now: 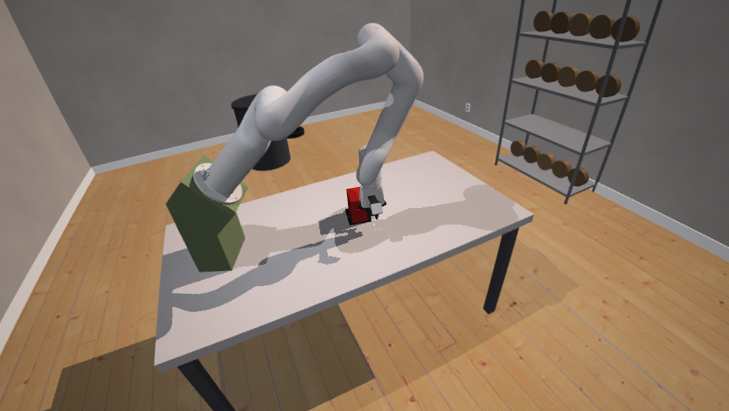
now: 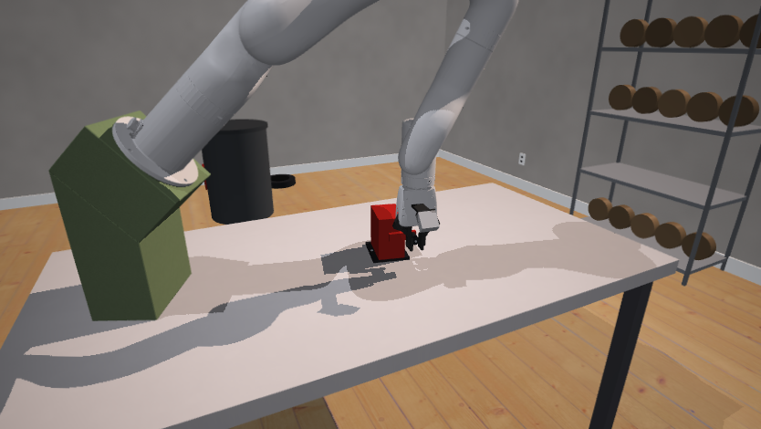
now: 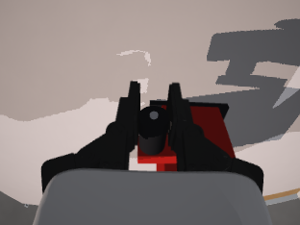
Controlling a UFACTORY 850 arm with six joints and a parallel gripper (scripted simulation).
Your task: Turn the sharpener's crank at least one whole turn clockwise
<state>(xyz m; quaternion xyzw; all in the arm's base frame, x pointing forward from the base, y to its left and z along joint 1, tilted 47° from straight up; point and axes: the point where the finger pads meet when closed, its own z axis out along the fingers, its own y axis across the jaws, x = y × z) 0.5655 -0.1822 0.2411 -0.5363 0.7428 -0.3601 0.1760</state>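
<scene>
The black crank knob is 1 cm to the left of my hand and 1 cm ahead of it. Also, from my hand: crank: 2 cm to the left, 1 cm ahead.
</scene>
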